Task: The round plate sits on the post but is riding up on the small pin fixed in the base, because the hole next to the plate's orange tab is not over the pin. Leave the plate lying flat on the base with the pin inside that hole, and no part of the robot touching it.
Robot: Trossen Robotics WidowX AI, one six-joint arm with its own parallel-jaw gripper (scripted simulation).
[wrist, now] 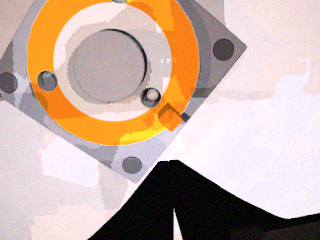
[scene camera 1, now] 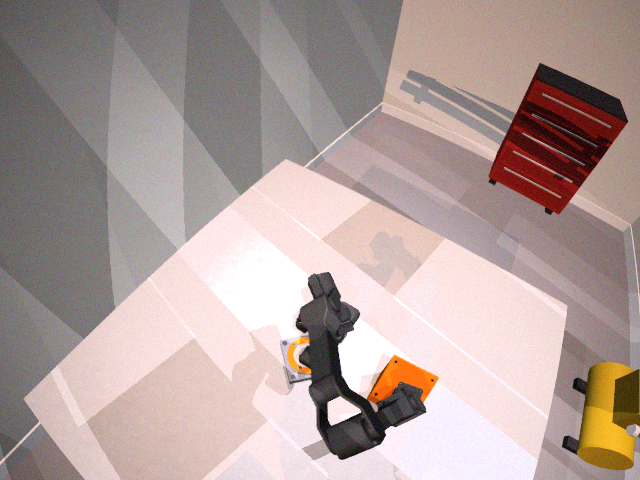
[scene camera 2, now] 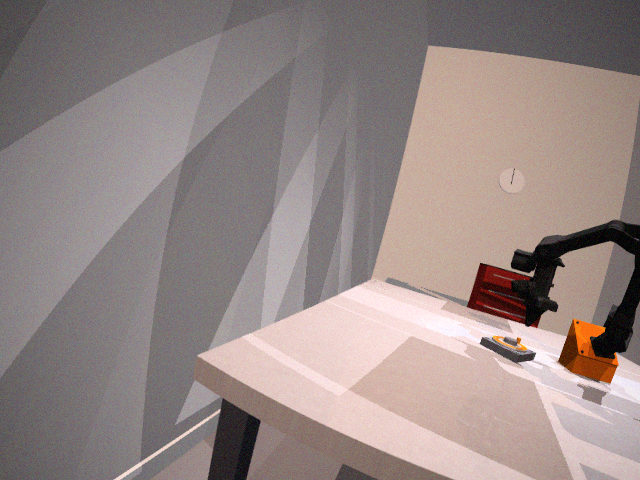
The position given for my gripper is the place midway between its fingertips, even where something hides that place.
Note:
My gripper [scene camera 2: 526,326] is shut, holding nothing. Also in view: a square grey base [wrist: 218,48].
My gripper also shows in the wrist view [wrist: 168,170].

